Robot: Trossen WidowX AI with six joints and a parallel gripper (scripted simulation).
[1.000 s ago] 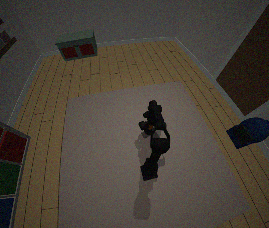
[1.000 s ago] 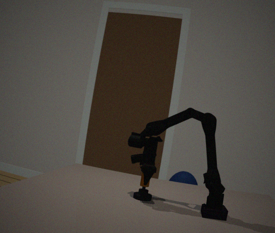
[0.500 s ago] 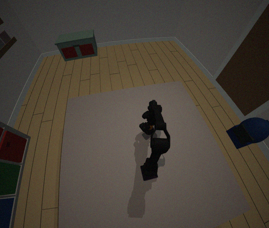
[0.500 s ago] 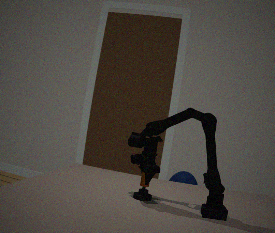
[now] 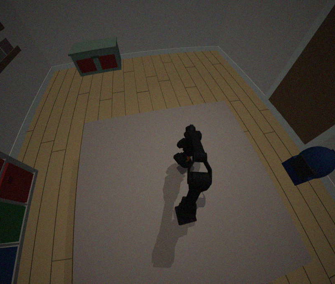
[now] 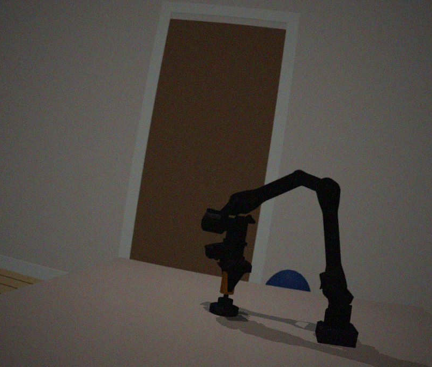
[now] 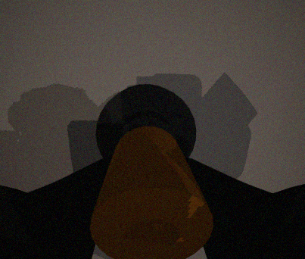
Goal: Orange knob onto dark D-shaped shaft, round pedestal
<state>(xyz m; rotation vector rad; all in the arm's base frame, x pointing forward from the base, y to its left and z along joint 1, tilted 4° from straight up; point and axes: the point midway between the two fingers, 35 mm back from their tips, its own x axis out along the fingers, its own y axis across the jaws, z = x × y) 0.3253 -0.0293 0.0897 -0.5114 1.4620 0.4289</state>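
Right now the orange knob is 2 cm above my gripper tip. Also, from my gripper tip: dark round pedestal: 4 cm below.
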